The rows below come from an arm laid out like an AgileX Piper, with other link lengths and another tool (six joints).
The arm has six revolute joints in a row. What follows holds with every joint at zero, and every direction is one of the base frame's.
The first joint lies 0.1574 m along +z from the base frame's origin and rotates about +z.
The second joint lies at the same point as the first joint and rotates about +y.
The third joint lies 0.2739 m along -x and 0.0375 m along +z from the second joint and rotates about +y.
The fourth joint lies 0.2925 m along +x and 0.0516 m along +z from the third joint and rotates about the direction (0.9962, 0, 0.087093).
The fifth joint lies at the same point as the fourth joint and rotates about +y.
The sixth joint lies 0.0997 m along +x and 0.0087 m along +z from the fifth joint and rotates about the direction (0.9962, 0, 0.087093).
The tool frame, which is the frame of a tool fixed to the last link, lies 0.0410 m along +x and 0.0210 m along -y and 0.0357 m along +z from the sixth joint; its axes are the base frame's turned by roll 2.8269, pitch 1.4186 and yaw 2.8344 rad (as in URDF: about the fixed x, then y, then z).
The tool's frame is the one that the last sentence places.
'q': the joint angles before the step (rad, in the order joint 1, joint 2, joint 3, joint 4, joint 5, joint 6). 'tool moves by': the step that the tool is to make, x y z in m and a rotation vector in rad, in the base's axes. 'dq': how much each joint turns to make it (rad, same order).
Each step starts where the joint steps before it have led.
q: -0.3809, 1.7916, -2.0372, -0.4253, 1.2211, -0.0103
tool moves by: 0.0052, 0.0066, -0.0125, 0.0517, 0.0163, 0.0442
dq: 0.0000, -0.0024, 0.0251, 0.0650, -0.0002, -0.0329
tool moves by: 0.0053, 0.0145, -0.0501, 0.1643, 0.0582, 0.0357
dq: -0.0001, -0.0134, 0.1279, 0.1364, 0.0002, -0.0022
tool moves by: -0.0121, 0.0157, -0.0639, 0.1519, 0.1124, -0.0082
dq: 0.0002, -0.0343, 0.1990, 0.0903, -0.0002, 0.0211
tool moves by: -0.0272, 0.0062, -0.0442, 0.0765, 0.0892, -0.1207
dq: 0.0000, -0.0424, 0.1697, -0.0021, 0.0002, 0.1281
